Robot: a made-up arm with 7 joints.
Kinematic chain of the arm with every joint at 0, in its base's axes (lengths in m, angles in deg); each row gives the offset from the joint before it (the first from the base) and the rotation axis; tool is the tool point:
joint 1: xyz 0 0 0.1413 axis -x
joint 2: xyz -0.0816 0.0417 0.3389 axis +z
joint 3: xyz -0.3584 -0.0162 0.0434 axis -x
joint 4: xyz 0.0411 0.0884 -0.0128 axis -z
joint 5: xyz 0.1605 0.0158 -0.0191 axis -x
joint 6: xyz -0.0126 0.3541 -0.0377 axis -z
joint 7: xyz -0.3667 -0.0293 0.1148 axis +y
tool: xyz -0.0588 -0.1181 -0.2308
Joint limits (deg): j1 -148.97..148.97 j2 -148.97..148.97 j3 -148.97..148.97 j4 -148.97..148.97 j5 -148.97..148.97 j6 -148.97..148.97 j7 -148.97..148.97
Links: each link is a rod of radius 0.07 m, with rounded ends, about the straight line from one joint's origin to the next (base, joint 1, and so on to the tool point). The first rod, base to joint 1, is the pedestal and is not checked.
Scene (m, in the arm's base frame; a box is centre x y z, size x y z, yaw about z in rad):
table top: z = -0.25
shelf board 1: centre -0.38 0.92 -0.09 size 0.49 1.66 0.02 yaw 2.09
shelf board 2: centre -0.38 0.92 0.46 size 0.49 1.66 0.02 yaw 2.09
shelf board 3: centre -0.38 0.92 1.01 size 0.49 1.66 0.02 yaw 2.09
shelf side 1: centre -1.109 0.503 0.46 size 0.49 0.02 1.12 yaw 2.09
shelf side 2: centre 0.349 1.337 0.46 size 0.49 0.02 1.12 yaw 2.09
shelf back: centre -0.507 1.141 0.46 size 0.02 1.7 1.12 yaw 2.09
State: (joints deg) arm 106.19 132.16 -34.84 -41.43 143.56 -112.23 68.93
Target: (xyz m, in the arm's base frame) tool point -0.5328 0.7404 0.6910
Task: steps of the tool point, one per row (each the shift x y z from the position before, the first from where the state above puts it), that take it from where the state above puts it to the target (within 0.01 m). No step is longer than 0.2 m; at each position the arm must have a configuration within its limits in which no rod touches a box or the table.
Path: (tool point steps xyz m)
1: 0.0259 -0.0937 -0.0009
2: 0.0509 -0.0836 0.0020
3: 0.0680 -0.0762 -0.0011
4: -0.0535 0.0044 0.1451
5: -0.0424 -0.0269 0.1643
6: -0.0267 -0.0675 0.1741
7: -0.0860 0.1015 0.0075
8: -0.0637 0.1094 -0.0027
9: -0.0357 0.1136 -0.0047

